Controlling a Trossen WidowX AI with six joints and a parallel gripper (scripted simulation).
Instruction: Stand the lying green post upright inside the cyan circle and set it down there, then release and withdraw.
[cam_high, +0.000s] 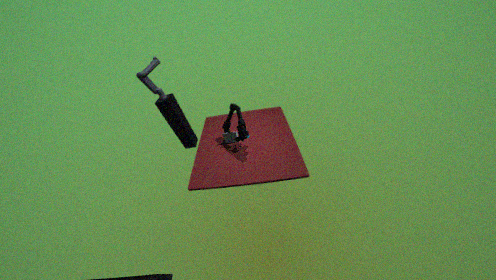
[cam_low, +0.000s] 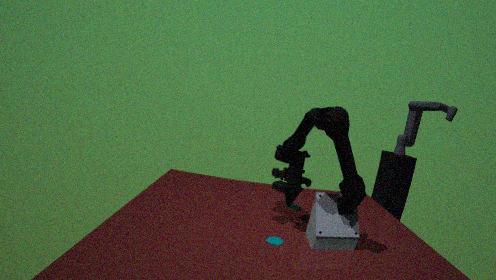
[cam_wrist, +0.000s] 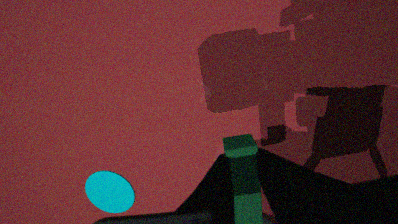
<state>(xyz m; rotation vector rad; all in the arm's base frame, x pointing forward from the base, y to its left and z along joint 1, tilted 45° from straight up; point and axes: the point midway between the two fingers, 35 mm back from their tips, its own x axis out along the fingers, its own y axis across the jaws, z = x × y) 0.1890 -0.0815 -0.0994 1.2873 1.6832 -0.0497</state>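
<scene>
The cyan circle lies 150 mm to the left of my gripper tip, 90 mm below it and 60 mm ahead of it. Also, from my gripper tip: green post: 20 mm to the left, 20 mm behind.
</scene>
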